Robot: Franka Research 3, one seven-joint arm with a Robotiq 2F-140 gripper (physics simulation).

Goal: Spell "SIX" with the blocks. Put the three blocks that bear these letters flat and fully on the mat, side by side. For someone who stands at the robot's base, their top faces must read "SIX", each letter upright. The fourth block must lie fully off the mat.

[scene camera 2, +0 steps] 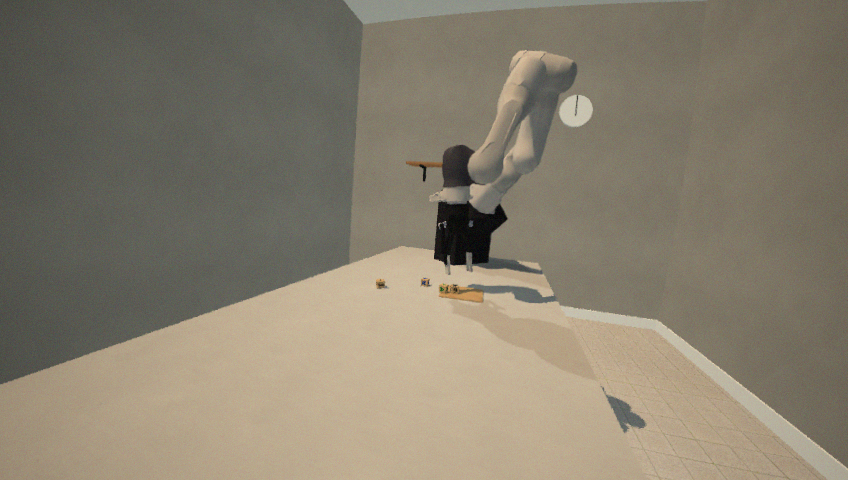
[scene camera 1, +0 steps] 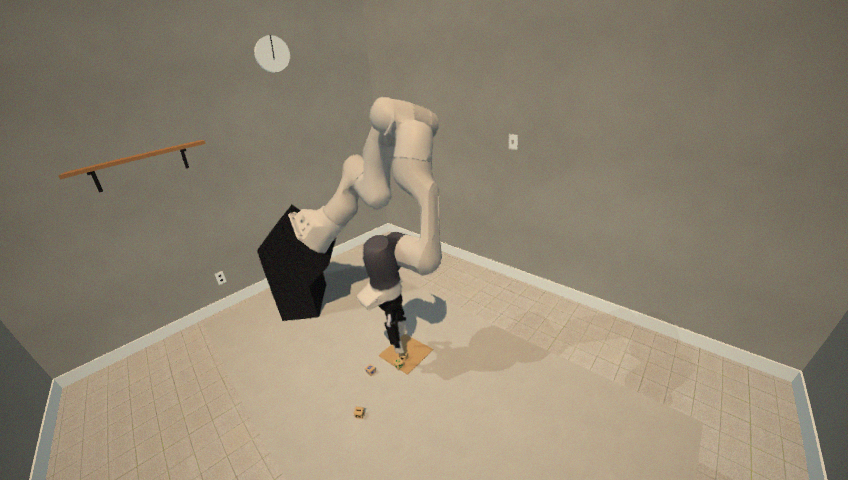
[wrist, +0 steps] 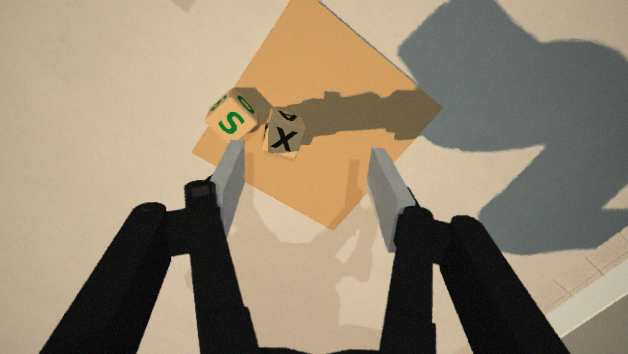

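Note:
My gripper [scene camera 1: 400, 349] [scene camera 2: 458, 271] [wrist: 307, 165] is open and empty above the mat [scene camera 1: 418, 352] [scene camera 2: 473, 295] [wrist: 310, 45]. A block with a green S [scene camera 1: 398, 362] [scene camera 2: 443, 288] [wrist: 231, 122] sits at the mat's edge; whether it is fully on is unclear. The block with a black X [scene camera 1: 404, 356] [scene camera 2: 454, 289] [wrist: 284, 139] stands on the mat beside it, with a small gap and turned differently. A block with blue marks [scene camera 1: 370, 369] [scene camera 2: 424, 281] and another block with dark marks [scene camera 1: 359, 411] [scene camera 2: 380, 283] lie off the mat; their letters are too small to read.
The black robot pedestal [scene camera 1: 294, 273] stands behind the mat. In the wrist view, the left finger is close to the S block. Arm shadows cross the mat and the surface beside it.

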